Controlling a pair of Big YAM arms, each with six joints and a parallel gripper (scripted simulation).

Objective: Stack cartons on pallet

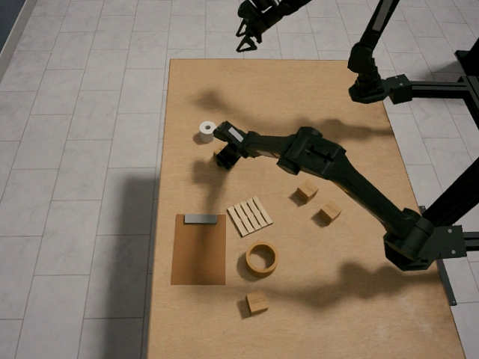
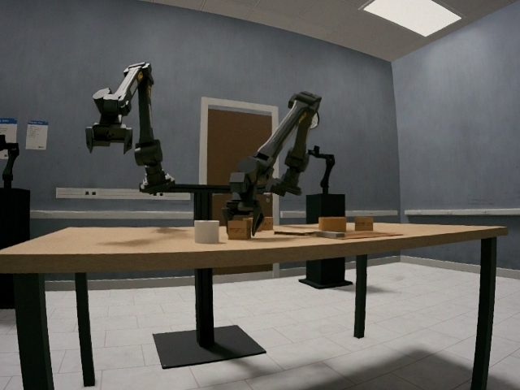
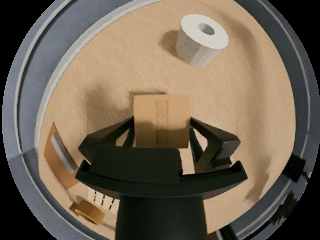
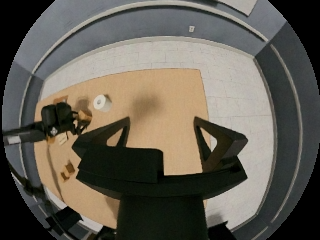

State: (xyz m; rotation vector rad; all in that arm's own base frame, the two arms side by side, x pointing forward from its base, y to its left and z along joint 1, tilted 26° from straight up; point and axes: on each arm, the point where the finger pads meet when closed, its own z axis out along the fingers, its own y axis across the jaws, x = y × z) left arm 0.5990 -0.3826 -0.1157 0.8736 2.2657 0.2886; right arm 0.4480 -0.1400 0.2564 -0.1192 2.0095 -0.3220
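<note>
Now: the white roll 7 cm ahead of my left hand, 12 cm to the right of it and 1 cm above it.
</note>
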